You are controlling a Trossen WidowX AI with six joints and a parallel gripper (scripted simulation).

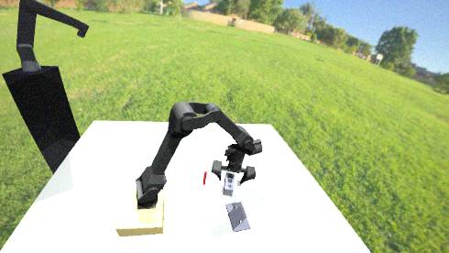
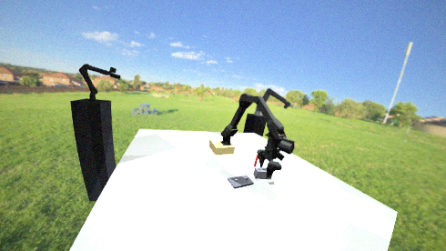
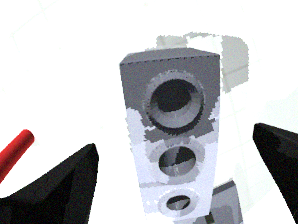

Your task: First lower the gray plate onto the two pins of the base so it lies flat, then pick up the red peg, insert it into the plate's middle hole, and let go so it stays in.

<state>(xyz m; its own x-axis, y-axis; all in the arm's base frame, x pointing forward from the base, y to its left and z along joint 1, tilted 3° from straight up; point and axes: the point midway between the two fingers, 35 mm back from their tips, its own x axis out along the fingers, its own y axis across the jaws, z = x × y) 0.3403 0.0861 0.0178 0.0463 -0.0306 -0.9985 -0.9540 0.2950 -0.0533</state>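
My gripper tip is right at the gray plate. Round my gripper tip: red peg: 11 cm behind, 3 cm to the left; gray base: 15 cm to the right, 3 cm below.
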